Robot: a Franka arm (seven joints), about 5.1 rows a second.
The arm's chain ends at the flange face. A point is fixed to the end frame.
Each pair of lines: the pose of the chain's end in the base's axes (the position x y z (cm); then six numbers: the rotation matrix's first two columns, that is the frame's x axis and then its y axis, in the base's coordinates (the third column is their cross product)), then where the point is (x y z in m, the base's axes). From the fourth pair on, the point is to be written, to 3 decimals.
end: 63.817 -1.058 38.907 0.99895 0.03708 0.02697 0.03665 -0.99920 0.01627
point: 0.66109 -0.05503 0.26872
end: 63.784 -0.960 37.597 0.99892 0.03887 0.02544 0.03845 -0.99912 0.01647
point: 0.66065 -0.05404 0.25560
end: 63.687 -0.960 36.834 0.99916 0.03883 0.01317 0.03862 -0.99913 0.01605
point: 0.65820 -0.05405 0.24770
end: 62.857 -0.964 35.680 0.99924 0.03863 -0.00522 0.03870 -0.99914 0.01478
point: 0.648 -0.054 0.236
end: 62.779 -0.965 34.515 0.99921 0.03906 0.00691 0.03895 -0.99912 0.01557
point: 0.648 -0.054 0.224
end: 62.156 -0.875 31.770 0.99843 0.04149 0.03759 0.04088 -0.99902 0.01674
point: 0.646 -0.053 0.198
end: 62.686 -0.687 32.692 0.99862 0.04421 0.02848 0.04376 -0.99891 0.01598
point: 0.650 -0.051 0.207
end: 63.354 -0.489 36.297 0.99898 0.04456 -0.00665 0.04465 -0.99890 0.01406
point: 0.653 -0.049 0.242
